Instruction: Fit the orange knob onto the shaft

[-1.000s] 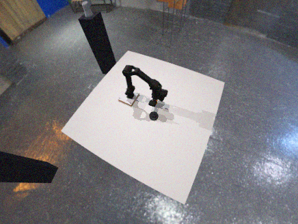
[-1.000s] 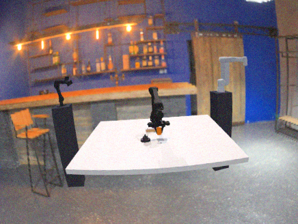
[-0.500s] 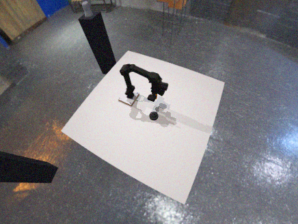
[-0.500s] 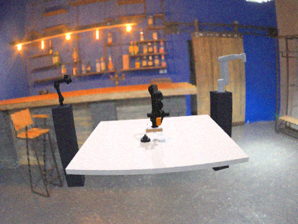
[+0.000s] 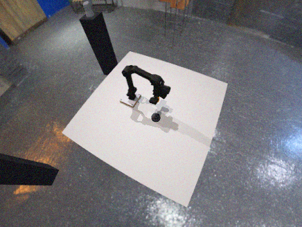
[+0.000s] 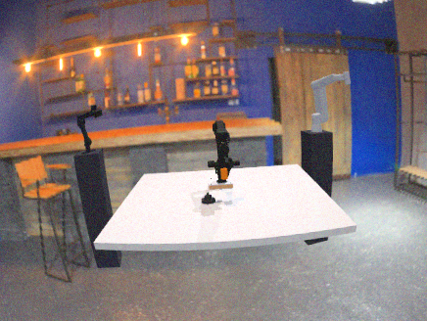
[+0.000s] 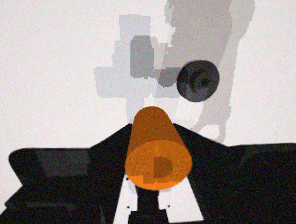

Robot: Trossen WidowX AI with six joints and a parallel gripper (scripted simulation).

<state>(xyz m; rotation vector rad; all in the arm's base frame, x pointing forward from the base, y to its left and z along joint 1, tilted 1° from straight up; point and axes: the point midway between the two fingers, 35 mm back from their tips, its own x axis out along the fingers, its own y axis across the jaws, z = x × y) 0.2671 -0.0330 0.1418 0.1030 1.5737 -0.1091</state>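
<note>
Right now the round pedestal is 20 mm ahead of my gripper tip, 110 mm to the right of it and 110 mm below it. Round my gripper tip: orange knob (20 mm above).
</note>
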